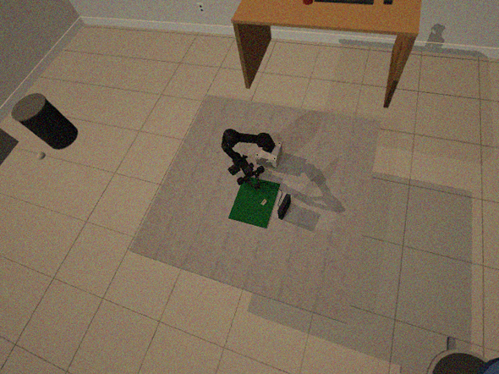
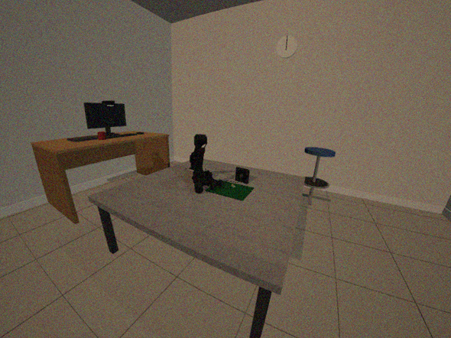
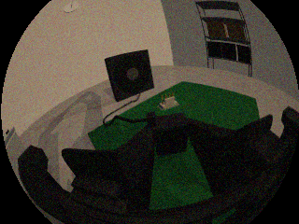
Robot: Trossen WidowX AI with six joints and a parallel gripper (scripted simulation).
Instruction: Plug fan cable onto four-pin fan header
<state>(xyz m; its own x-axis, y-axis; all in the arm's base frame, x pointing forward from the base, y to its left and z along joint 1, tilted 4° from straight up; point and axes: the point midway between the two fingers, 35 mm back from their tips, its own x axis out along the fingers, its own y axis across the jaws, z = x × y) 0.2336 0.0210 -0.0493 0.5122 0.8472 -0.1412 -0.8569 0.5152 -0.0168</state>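
My gripper tip is now 10 mm above the dark fan plug. The rest, counted from my gripper tip: green board 80 mm ahead, 20 mm to the left, 50 mm below; then black fan 50 mm ahead, 210 mm to the left, 20 mm above; then pale four-pin header 60 mm ahead, 80 mm to the left, 40 mm below.
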